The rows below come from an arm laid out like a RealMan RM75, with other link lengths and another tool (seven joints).
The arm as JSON. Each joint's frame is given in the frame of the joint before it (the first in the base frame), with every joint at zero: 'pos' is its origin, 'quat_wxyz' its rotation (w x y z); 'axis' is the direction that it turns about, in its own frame. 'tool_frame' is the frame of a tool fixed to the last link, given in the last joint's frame.
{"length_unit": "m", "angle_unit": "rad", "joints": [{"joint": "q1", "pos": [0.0, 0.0, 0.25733], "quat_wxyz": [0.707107, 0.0, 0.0, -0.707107], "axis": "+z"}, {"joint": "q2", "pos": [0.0, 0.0, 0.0], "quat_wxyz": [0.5, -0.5, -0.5, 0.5], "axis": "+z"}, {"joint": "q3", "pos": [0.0, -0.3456, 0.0], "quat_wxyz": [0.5, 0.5, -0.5, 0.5], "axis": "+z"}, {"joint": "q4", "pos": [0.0, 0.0, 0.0], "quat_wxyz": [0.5, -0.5, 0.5, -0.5], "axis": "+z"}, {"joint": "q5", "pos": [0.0, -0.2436, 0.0], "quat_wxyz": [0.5, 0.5, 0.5, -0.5], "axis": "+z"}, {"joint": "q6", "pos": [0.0, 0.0, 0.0], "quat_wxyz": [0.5, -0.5, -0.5, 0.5], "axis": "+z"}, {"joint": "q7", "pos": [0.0, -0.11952, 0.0], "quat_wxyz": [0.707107, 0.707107, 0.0, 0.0], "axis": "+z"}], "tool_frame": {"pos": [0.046, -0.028, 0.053], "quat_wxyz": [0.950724, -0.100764, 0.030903, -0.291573]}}
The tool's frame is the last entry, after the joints.
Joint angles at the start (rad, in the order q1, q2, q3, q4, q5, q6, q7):
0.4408 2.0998 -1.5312 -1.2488 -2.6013 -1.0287 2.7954
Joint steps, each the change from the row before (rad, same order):
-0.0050 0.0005 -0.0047 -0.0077 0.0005 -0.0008 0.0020
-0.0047 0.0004 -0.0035 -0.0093 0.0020 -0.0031 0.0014
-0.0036 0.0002 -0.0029 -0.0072 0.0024 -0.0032 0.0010
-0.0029 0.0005 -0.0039 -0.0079 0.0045 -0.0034 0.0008
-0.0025 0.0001 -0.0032 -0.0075 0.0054 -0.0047 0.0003
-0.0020 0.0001 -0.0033 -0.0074 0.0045 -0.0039 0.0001
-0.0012 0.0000 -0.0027 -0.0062 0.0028 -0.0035 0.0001
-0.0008 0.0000 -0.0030 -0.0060 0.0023 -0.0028 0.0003
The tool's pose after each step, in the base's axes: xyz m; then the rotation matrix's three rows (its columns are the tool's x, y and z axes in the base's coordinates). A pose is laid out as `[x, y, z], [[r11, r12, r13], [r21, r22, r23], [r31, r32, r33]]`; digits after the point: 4 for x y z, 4 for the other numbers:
[0.3454, 0.4253, -0.0783], [[0.9139, -0.2650, 0.3075], [-0.3560, -0.8873, 0.2932], [0.1952, -0.3774, -0.9053]]
[0.3442, 0.4239, -0.0784], [[0.9152, -0.2641, 0.3043], [-0.3538, -0.8883, 0.2930], [0.1929, -0.3758, -0.9064]]
[0.3432, 0.4228, -0.0786], [[0.9162, -0.2639, 0.3015], [-0.3521, -0.8893, 0.2918], [0.1911, -0.3736, -0.9077]]
[0.3412, 0.4217, -0.0793], [[0.9182, -0.2629, 0.2964], [-0.3488, -0.8912, 0.2901], [0.1878, -0.3698, -0.9099]]
[0.3394, 0.4206, -0.0798], [[0.9199, -0.2625, 0.2912], [-0.3459, -0.8932, 0.2874], [0.1847, -0.3651, -0.9125]]
[0.3374, 0.4197, -0.0803], [[0.9219, -0.2607, 0.2866], [-0.3420, -0.8953, 0.2855], [0.1822, -0.3612, -0.9145]]
[0.3357, 0.4192, -0.0805], [[0.9235, -0.2585, 0.2835], [-0.3383, -0.8972, 0.2840], [0.1810, -0.3582, -0.9159]]
[0.3339, 0.4189, -0.0807], [[0.9252, -0.2555, 0.2806], [-0.3341, -0.8990, 0.2831], [0.1800, -0.3557, -0.9171]]

